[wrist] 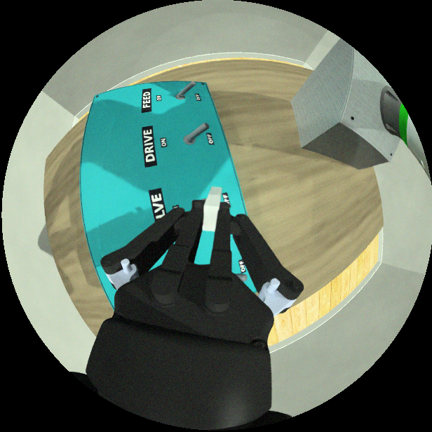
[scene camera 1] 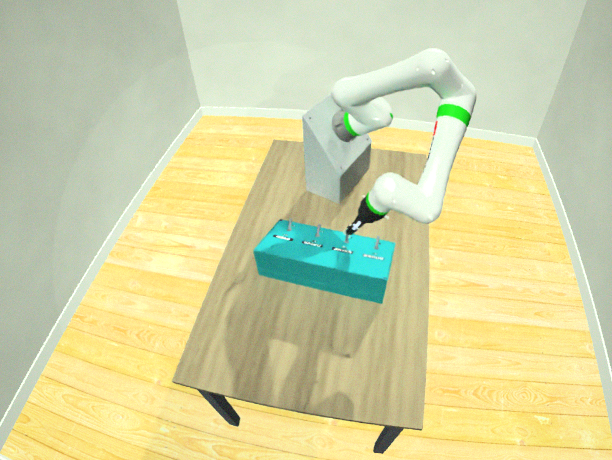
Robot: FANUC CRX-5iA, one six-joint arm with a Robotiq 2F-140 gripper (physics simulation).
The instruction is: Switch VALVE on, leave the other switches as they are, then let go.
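Places are measured from the arm's base along level axes (x ahead, y left, z up), in metres.
Pixels of known places: gripper, between the fingertips: (scene camera 1: 346,234); arm's base, origin of its link: (scene camera 1: 344,126).
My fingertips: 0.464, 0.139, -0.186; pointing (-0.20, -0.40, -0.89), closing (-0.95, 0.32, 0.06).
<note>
For each thing: its top centre in the pictures, then the offset to it from my fingertips, as dx, dy, dz. Level surfaces: height alone.
- VALVE label, centre of its top: (scene camera 1: 342,249) +0.086, +0.009, +0.007
- VALVE lever, centre of its top: (scene camera 1: 347,233) +0.017, +0.007, +0.027
- DRIVE lever, centre of its top: (scene camera 1: 318,226) +0.006, -0.113, +0.018
- FEED lever, centre of its top: (scene camera 1: 289,220) +0.010, -0.233, +0.018
- fourth lever, centre of its top: (scene camera 1: 378,238) -0.001, +0.127, +0.018
- wooden table, height of its surface: dz -0.109
The turquoise switch box (scene camera 1: 320,277) (wrist: 107,200) stands on the table with several grey levers in a row. The VALVE label (scene camera 1: 342,250) (wrist: 157,204) is partly covered by the gripper in the wrist view. The VALVE lever (scene camera 1: 346,239) shows in the scene view right at the fingertips; in the wrist view it is hidden behind the fingers. My gripper (scene camera 1: 351,231) (wrist: 215,196) is shut with nothing held, its tips at the OFF side of that lever; contact cannot be made out. The DRIVE lever (scene camera 1: 318,231) (wrist: 196,133) and FEED lever (scene camera 1: 290,225) (wrist: 186,90) lean toward OFF.
A fourth lever (scene camera 1: 377,243) (wrist: 242,277) stands beside VALVE, mostly covered by the gripper in the wrist view. The grey robot pedestal (scene camera 1: 322,165) (wrist: 325,110) stands behind the box on the wooden table (scene camera 1: 300,320) (wrist: 295,200).
</note>
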